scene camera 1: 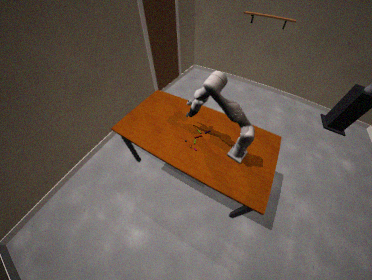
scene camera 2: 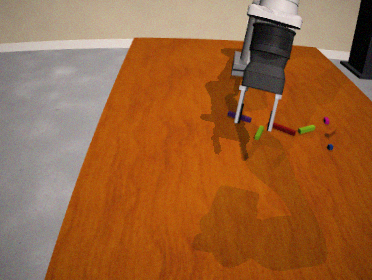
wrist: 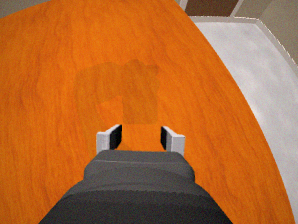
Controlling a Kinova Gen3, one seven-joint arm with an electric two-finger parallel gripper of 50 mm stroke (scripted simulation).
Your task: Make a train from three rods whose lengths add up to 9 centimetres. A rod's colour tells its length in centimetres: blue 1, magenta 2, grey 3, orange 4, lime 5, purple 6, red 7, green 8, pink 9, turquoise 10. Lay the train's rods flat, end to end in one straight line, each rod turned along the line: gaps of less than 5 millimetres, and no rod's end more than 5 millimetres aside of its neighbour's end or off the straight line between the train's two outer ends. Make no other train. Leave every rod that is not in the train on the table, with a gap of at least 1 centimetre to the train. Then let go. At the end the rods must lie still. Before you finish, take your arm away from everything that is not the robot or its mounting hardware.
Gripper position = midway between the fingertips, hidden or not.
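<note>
My gripper (scene camera 2: 253, 126) is visible; the wrist view also contains the gripper (wrist: 141, 133).
</note>
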